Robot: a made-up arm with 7 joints. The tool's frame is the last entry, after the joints. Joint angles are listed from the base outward.
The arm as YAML. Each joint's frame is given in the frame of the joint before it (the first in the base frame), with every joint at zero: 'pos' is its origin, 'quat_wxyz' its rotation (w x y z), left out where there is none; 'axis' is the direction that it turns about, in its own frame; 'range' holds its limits. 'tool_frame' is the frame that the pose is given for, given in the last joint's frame.
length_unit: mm
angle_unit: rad
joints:
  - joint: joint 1
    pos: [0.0, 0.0, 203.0]
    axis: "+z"
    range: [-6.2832, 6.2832]
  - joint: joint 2
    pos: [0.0, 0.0, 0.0]
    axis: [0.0, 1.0, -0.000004]
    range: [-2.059, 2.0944]
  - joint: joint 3
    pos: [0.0, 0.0, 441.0]
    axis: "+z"
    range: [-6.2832, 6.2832]
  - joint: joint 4
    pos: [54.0, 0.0, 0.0]
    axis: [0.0, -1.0, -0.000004]
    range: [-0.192, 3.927]
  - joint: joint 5
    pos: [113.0, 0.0, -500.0]
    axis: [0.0, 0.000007, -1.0]
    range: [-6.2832, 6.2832]
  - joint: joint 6
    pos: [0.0, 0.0, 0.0]
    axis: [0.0, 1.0, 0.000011]
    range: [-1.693, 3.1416]
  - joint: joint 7
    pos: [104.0, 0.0, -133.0]
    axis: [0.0, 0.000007, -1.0]
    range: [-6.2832, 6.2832]
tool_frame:
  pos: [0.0, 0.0, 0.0]
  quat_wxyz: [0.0, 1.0, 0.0, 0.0]
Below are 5 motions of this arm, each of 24 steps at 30 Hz.
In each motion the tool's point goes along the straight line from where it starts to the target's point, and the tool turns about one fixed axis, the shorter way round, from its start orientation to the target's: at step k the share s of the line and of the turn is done. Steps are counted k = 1, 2, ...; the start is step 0. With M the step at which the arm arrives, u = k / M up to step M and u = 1 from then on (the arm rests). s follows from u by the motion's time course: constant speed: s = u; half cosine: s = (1 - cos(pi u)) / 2; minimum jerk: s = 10 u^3 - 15 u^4 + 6 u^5.
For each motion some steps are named. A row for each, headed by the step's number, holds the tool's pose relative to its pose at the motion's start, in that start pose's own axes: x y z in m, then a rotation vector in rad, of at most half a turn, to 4 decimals.
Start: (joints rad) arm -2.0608 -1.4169 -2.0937 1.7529 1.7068 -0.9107 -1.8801
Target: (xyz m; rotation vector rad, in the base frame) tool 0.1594 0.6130 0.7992 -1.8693 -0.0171 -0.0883
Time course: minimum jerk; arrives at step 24
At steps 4, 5, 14, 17, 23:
4: 0.0028 0.0034 -0.0329 0.0302 0.0258 0.0354
5: 0.0050 0.0062 -0.0598 0.0550 0.0468 0.0643
14: 0.0506 0.0633 -0.6056 0.5567 0.4742 0.6515
17: 0.0657 0.0821 -0.7858 0.7224 0.6153 0.8454
23: 0.0775 0.0968 -0.9263 0.8515 0.7252 0.9965

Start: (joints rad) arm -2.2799 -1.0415 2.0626 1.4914 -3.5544 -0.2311 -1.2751
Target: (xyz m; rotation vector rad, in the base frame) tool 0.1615 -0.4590 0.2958 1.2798 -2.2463 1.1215
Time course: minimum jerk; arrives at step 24
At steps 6, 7, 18, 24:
6: 0.0282 0.0691 -0.0183 -0.0615 0.0085 0.0728
7: 0.0415 0.1017 -0.0269 -0.0904 0.0126 0.1071
18: 0.2445 0.5988 -0.1586 -0.5324 0.0740 0.6309
24: 0.2728 0.6680 -0.1769 -0.5939 0.0825 0.7037

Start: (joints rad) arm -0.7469 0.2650 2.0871 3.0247 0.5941 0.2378 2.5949
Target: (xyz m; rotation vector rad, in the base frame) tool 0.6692 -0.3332 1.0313 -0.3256 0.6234 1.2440
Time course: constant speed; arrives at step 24
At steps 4, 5, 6, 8, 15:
4: 0.0017 -0.0764 -0.0305 0.0096 0.0765 -0.0239
5: 0.0022 -0.0956 -0.0381 0.0119 0.0956 -0.0299
6: 0.0026 -0.1147 -0.0457 0.0143 0.1147 -0.0359
8: 0.0035 -0.1529 -0.0609 0.0191 0.1529 -0.0478
15: 0.0065 -0.2867 -0.1142 0.0358 0.2867 -0.0897

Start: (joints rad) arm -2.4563 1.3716 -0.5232 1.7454 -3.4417 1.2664 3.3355
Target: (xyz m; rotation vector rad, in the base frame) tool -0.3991 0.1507 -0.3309 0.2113 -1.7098 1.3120
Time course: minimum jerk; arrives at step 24
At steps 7, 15, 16, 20, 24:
7: -0.0198 -0.0159 -0.0962 0.0197 0.0097 0.1730
15: -0.0944 -0.0759 -0.4579 0.0939 0.0462 0.8237
16: -0.1029 -0.0827 -0.4991 0.1024 0.0503 0.8980
20: -0.1256 -0.1010 -0.6093 0.1249 0.0614 1.0961
24: -0.1303 -0.1047 -0.6317 0.1295 0.0637 1.1365

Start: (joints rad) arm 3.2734 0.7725 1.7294 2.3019 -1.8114 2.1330 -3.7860
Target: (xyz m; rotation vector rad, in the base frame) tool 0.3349 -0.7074 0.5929 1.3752 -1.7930 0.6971
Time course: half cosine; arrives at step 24
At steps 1, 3, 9, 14, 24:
1: -0.0002 0.0039 -0.0021 0.0064 -0.0030 -0.0095
3: -0.0017 0.0348 -0.0184 0.0570 -0.0269 -0.0843
9: -0.0139 0.2825 -0.1495 0.4624 -0.2179 -0.6833
14: -0.0282 0.5761 -0.3048 0.9429 -0.4444 -1.3935
24: -0.0449 0.9152 -0.4842 1.4981 -0.7060 -2.2139

